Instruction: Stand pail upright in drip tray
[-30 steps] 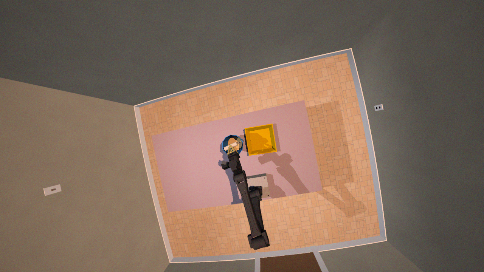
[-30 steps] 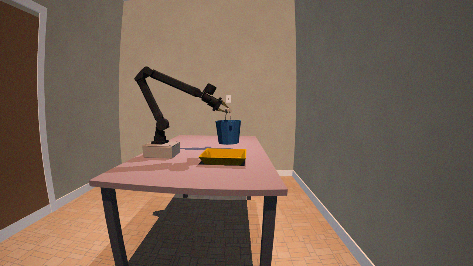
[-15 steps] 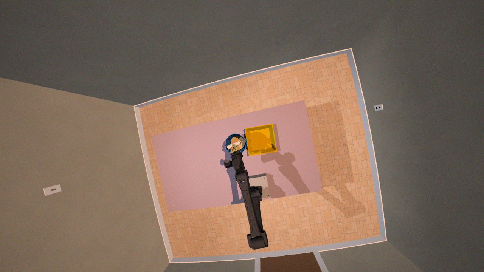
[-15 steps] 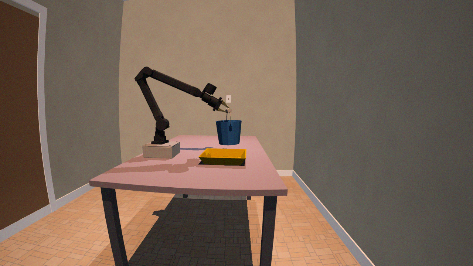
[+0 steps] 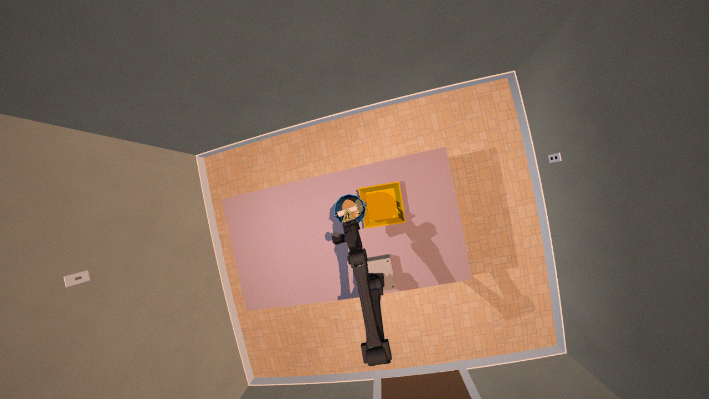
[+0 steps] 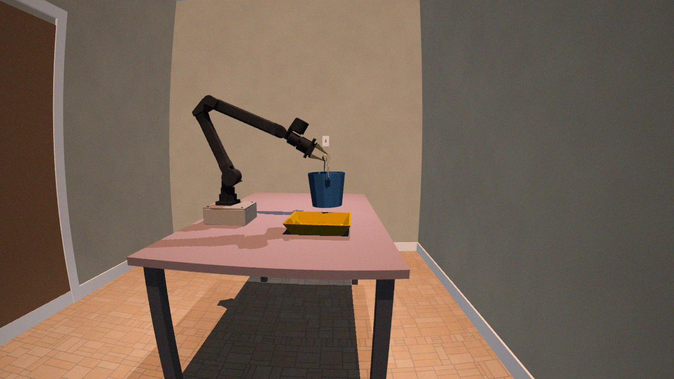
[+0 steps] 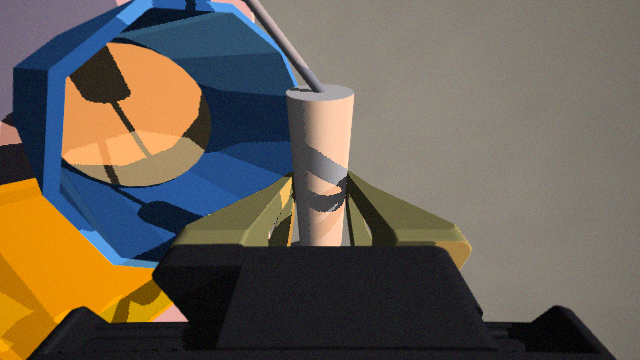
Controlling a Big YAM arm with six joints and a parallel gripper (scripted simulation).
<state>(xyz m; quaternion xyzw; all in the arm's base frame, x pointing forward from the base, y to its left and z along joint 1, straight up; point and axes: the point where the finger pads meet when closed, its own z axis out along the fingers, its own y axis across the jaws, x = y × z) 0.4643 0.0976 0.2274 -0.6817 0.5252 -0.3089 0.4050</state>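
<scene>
My hand is 1 cm short of the blue pail and 10 cm above it. From my hand the other things lie so: yellow drip tray (1 cm ahead, 18 cm to the right, 29 cm below); pail handle (1 cm ahead, 3 cm below).
</scene>
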